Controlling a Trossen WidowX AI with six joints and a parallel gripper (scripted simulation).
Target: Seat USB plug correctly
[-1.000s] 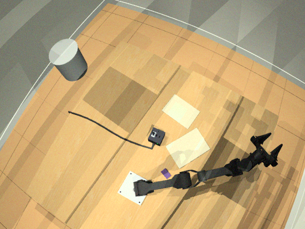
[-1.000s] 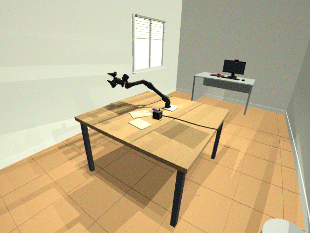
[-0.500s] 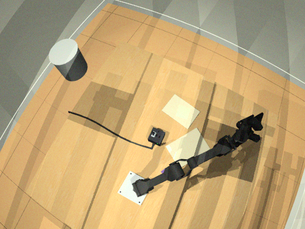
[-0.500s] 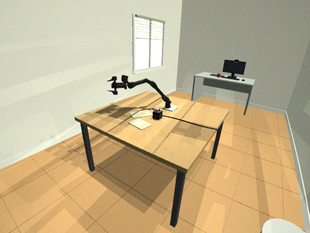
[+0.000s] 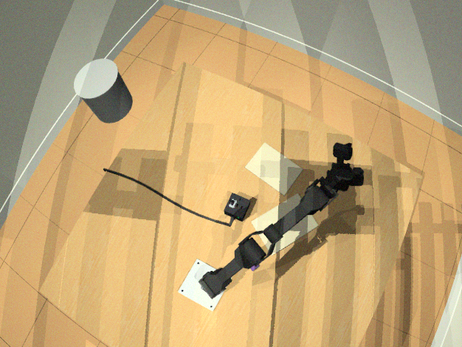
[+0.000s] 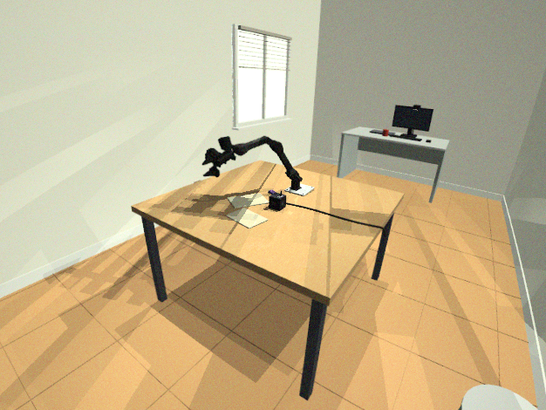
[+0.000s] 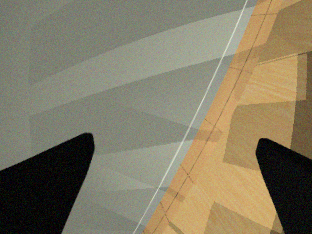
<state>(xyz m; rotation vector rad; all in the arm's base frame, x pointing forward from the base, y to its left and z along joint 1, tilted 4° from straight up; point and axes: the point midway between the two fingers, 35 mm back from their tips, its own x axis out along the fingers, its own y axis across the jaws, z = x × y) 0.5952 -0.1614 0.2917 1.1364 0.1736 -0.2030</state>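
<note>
The USB plug is 34 cm behind my gripper tip, 28 cm to the left of it and 16 cm below it. Round my gripper tip: small purple block (49 cm behind, 9 cm to the left, 24 cm below).
</note>
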